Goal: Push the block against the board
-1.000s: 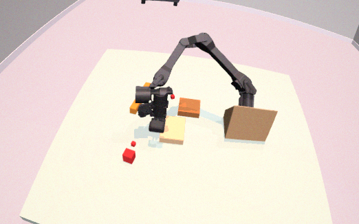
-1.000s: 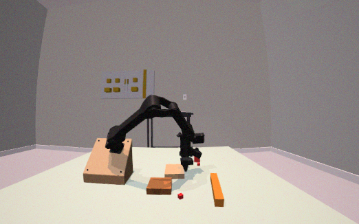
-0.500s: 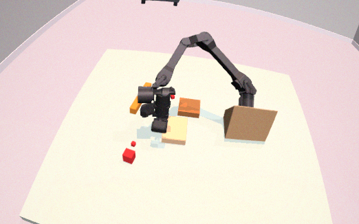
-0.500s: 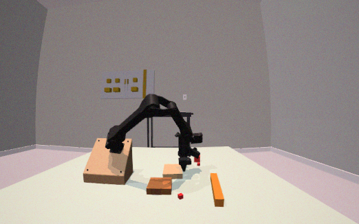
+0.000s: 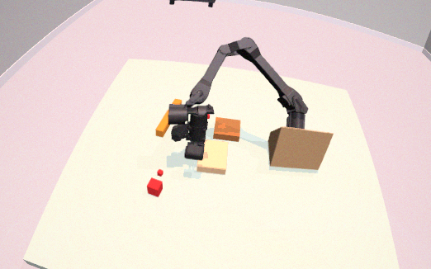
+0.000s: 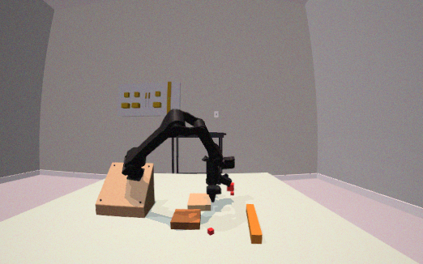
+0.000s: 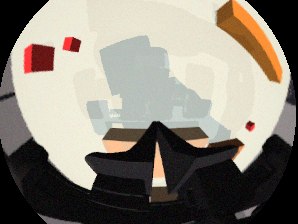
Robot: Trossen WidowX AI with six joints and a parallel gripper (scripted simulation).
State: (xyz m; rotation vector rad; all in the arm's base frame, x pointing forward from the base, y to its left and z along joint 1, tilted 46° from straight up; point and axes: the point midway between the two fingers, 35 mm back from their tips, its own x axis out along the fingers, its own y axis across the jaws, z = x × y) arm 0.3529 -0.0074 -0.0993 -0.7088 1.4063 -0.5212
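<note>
My gripper tip is 6 cm past the cream board and 1 cm to the left of it. Also, from my gripper tip: square block (17 cm to the right, 9 cm behind).
</note>
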